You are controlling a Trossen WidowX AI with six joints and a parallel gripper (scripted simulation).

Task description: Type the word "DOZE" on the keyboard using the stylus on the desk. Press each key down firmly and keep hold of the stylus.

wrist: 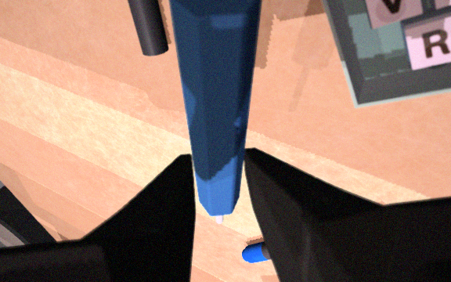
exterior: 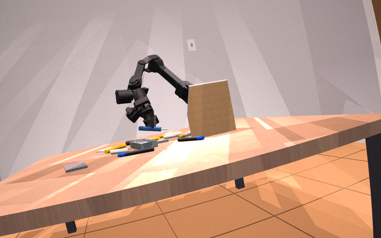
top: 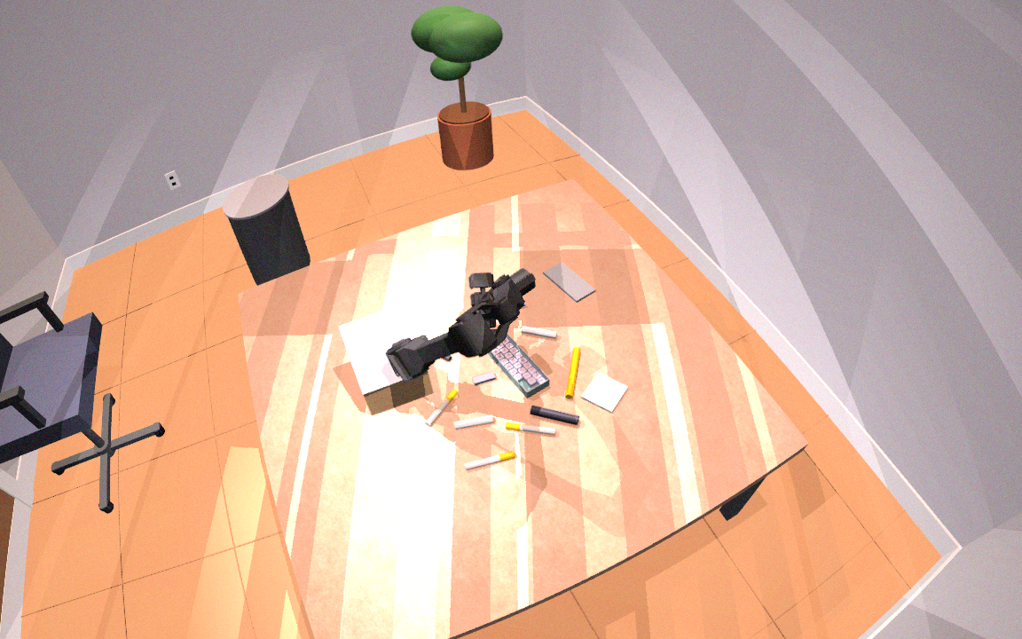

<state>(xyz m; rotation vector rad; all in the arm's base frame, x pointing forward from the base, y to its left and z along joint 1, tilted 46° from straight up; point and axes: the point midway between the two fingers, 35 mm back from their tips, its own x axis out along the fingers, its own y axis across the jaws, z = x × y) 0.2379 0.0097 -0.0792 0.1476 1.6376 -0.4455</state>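
Right now my gripper tip is 1 cm to the right of the blue stylus and 1 cm past it. The rest, counted from my gripper tip: dark pen: 34 cm to the right, 7 cm below, 4 cm ahead; yellow marker: 25 cm to the right, 15 cm ahead, 7 cm below; grey pad: 32 cm ahead, 7 cm below, 5 cm to the left.
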